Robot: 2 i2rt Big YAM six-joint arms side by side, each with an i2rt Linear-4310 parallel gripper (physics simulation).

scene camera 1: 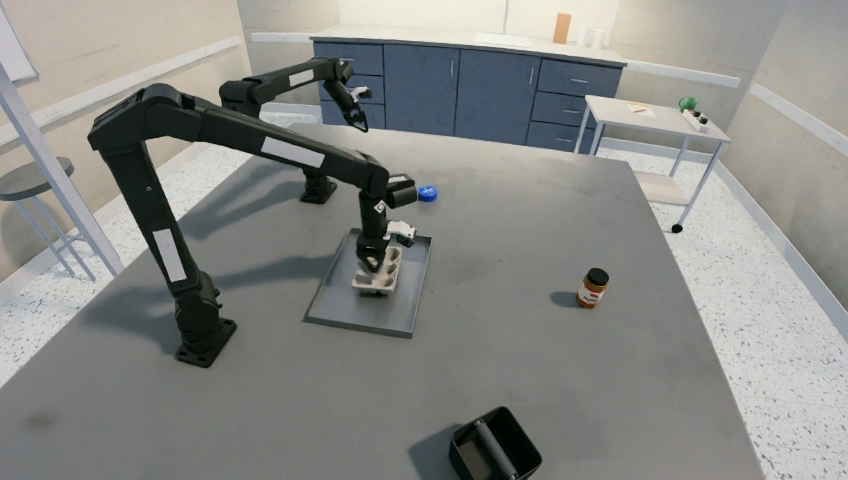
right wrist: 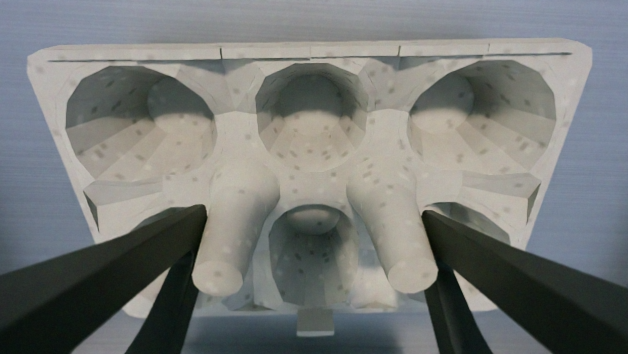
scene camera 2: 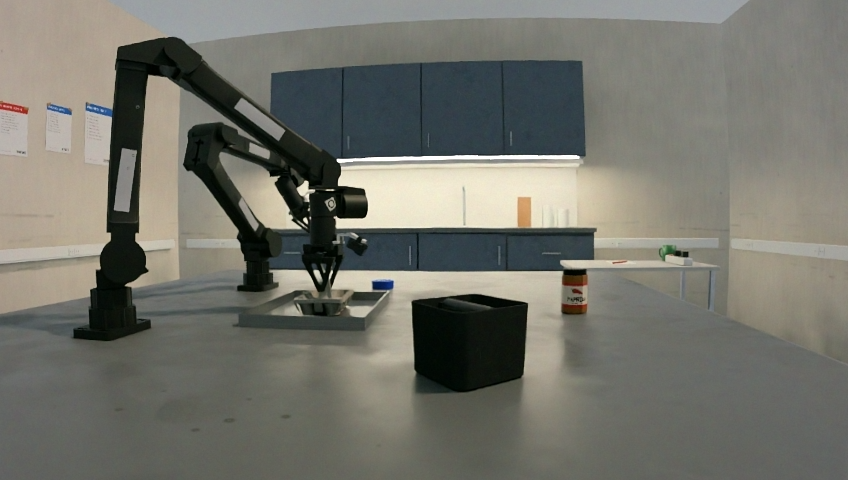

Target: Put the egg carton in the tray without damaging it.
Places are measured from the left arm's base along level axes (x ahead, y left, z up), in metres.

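Pixels of known places: left gripper, fingertip midpoint: [scene camera 1: 364, 127]; right gripper, fingertip midpoint: [scene camera 1: 377, 263] [right wrist: 313, 224] [scene camera 2: 324, 290]; left arm's base at its link origin: [scene camera 1: 319, 193] [scene camera 2: 258, 288]; right arm's base at its link origin: [scene camera 1: 208, 341] [scene camera 2: 113, 332].
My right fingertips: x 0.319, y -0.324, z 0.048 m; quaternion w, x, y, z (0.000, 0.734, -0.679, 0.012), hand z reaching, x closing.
Ahead of a thing's pixels: the offset from my right fingertips to its top centre. "pt": to the spot under its first point.
The pale, speckled egg carton @(dz +0.023, dx +0.001, dy +0.000 m) [scene camera 1: 389, 280] [scene camera 2: 323, 307] [right wrist: 311, 186] is upright inside the grey tray @(dz -0.023, dx -0.002, dy -0.009 m) [scene camera 1: 355, 311] [scene camera 2: 302, 322] [right wrist: 310, 20], low over or on its floor; I cannot tell whether it touches. My right gripper [scene camera 1: 373, 267] [scene camera 2: 324, 290] [right wrist: 313, 224] points straight down at the carton. Its two fingers stand against the outer sides of the carton's two middle posts, shut on the carton. My left gripper [scene camera 1: 360, 126] is open and raised at the back left in scene camera 1, away from the tray; in scene camera 2 the right arm partly hides it.
A blue lid @(dz -0.023, dx +0.043, dy +0.397 m) [scene camera 1: 427, 193] [scene camera 2: 382, 284] lies behind the tray. A black-capped paprika jar @(dz +0.045, dx +0.531, dy +0.041 m) [scene camera 1: 590, 290] [scene camera 2: 574, 294] stands to the right. A black open box @(dz +0.045, dx +0.320, dy -0.396 m) [scene camera 1: 521, 429] [scene camera 2: 468, 344] holding a dark grey cylinder @(pt dz +0.043, dx +0.319, dy -0.399 m) [scene camera 1: 495, 450] stands near the front.
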